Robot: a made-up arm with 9 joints. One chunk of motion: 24 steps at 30 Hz.
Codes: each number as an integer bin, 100 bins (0 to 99) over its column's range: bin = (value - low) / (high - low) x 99, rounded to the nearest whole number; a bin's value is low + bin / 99 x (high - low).
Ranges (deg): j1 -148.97..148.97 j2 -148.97..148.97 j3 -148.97..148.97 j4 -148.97..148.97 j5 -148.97..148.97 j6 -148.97..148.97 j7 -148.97..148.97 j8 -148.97..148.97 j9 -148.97..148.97
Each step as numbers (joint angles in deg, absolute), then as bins.
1 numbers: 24.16 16.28 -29.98 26.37 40.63 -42.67 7.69 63.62 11.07
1 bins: 58 55 40 58 63 35 52 71 53
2 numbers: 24.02 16.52 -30.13 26.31 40.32 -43.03 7.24 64.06 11.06
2 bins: 57 55 39 58 63 35 52 71 53
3 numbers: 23.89 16.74 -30.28 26.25 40.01 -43.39 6.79 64.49 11.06
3 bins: 57 55 39 58 63 35 52 71 53
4 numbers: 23.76 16.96 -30.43 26.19 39.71 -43.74 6.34 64.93 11.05
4 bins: 57 55 39 58 63 35 52 71 53
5 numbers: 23.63 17.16 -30.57 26.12 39.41 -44.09 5.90 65.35 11.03
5 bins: 57 55 39 58 63 35 51 71 53
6 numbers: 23.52 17.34 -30.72 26.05 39.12 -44.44 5.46 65.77 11.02
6 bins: 57 55 39 58 62 35 51 71 53
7 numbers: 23.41 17.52 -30.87 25.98 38.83 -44.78 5.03 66.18 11.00
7 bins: 57 55 39 58 62 35 51 71 53
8 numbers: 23.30 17.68 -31.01 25.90 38.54 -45.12 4.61 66.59 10.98
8 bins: 57 55 39 58 62 35 51 72 53
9 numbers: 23.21 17.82 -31.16 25.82 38.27 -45.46 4.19 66.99 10.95
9 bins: 57 55 39 58 62 34 51 72 53
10 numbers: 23.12 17.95 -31.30 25.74 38.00 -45.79 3.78 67.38 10.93
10 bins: 57 55 39 58 62 34 51 72 53
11 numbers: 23.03 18.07 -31.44 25.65 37.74 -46.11 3.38 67.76 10.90
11 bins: 57 56 39 58 62 34 51 72 53
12 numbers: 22.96 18.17 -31.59 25.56 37.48 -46.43 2.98 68.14 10.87
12 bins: 57 56 39 58 62 34 50 72 53
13 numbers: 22.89 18.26 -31.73 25.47 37.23 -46.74 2.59 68.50 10.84
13 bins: 57 56 39 58 62 34 50 72 53
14 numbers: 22.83 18.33 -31.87 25.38 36.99 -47.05 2.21 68.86 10.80
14 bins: 57 56 39 58 62 34 50 72 53
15 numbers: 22.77 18.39 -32.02 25.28 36.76 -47.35 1.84 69.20 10.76
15 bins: 57 56 39 58 62 34 50 72 53
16 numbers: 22.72 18.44 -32.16 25.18 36.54 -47.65 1.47 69.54 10.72
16 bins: 57 56 39 58 62 34 50 73 53
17 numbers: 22.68 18.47 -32.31 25.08 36.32 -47.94 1.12 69.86 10.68
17 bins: 57 56 39 58 62 34 50 73 53
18 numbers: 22.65 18.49 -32.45 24.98 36.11 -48.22 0.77 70.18 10.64
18 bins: 57 56 39 58 61 33 50 73 53
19 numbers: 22.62 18.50 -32.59 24.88 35.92 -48.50 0.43 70.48 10.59
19 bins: 57 56 39 58 61 33 50 73 53
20 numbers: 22.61 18.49 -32.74 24.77 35.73 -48.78 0.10 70.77 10.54
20 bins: 57 56 39 58 61 33 50 73 53
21 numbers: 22.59 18.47 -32.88 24.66 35.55 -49.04 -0.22 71.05 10.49
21 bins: 57 56 39 58 61 33 49 73 53
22 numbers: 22.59 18.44 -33.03 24.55 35.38 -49.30 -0.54 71.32 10.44
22 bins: 57 56 39 58 61 33 49 73 53
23 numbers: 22.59 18.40 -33.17 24.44 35.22 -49.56 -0.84 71.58 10.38
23 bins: 57 56 38 58 61 33 49 73 53
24 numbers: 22.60 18.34 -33.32 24.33 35.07 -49.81 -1.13 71.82 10.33
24 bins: 57 56 38 58 61 33 49 73 53
